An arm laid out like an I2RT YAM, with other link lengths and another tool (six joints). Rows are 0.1 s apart.
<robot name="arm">
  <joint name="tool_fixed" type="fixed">
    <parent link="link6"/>
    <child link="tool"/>
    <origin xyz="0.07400 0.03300 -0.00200" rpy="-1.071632 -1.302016 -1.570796"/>
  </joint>
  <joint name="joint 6" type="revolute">
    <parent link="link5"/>
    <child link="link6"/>
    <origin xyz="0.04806 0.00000 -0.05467" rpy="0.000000 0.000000 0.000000"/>
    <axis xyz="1 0 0"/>
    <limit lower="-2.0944" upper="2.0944"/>
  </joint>
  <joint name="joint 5" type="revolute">
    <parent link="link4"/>
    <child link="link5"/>
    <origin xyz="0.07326 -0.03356 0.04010" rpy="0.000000 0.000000 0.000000"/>
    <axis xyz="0 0 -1"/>
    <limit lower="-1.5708" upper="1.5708"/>
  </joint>
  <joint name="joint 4" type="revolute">
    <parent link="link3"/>
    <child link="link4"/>
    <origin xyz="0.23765 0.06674 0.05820" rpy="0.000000 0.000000 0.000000"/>
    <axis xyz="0 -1 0"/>
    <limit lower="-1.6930" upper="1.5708"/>
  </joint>
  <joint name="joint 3" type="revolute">
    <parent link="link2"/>
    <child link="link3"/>
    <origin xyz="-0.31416 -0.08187 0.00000" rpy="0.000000 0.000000 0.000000"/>
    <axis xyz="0 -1 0"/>
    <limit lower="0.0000" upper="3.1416"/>
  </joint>
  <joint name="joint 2" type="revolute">
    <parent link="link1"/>
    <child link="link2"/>
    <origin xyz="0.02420 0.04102 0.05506" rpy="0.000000 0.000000 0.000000"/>
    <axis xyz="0 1 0"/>
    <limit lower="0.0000" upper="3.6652"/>
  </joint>
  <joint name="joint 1" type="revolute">
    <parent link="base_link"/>
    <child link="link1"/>
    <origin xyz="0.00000 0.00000 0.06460" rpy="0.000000 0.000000 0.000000"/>
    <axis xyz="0 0 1"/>
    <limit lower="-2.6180" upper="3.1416"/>
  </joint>
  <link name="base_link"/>
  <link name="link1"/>
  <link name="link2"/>
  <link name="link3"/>
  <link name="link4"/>
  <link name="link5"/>
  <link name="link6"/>
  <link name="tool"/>
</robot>
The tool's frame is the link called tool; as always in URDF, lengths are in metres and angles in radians.
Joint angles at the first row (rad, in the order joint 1, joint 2, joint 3, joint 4, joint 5, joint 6):
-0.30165, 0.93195, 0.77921, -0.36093, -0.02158, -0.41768
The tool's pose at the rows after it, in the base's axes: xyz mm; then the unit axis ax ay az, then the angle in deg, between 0 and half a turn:
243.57 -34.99 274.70 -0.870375 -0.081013 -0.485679 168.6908
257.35 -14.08 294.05 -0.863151 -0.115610 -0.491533 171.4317
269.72 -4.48 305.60 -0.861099 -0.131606 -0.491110 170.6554
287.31 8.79 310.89 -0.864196 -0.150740 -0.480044 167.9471
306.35 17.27 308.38 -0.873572 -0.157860 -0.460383 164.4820
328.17 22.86 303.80 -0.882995 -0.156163 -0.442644 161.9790
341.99 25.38 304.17 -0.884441 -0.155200 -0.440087 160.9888
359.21 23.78 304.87 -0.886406 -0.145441 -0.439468 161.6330
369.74 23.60 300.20 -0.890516 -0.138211 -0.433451 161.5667
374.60 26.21 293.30 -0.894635 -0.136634 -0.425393 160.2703
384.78 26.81 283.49 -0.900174 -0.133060 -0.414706 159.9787
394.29 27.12 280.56 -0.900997 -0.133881 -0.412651 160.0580
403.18 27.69 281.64 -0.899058 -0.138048 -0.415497 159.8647
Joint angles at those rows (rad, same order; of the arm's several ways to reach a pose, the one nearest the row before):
-0.18927, 0.96543, 0.80896, -0.36354, 0.08379, -0.41118
-0.03122, 0.99320, 0.87577, -0.36659, 0.22352, -0.41342
0.00888, 1.03894, 0.93647, -0.37924, 0.23006, -0.41419
0.04055, 1.11342, 1.00331, -0.39725, 0.19873, -0.40905
0.04249, 1.20106, 1.06537, -0.42244, 0.14361, -0.39517
0.04298, 1.29410, 1.12758, -0.43867, 0.10963, -0.37710
0.04325, 1.34338, 1.16645, -0.43718, 0.09594, -0.36805
0.04294, 1.39953, 1.21410, -0.43413, 0.11505, -0.35717
0.04296, 1.43963, 1.23680, -0.43414, 0.12127, -0.34650
0.04296, 1.46494, 1.24070, -0.43412, 0.10308, -0.33649
0.04294, 1.50895, 1.25372, -0.42844, 0.10215, -0.33227
0.04297, 1.54130, 1.27449, -0.42047, 0.10274, -0.33510
0.04104, 1.56658, 1.29927, -0.41187, 0.09438, -0.34091

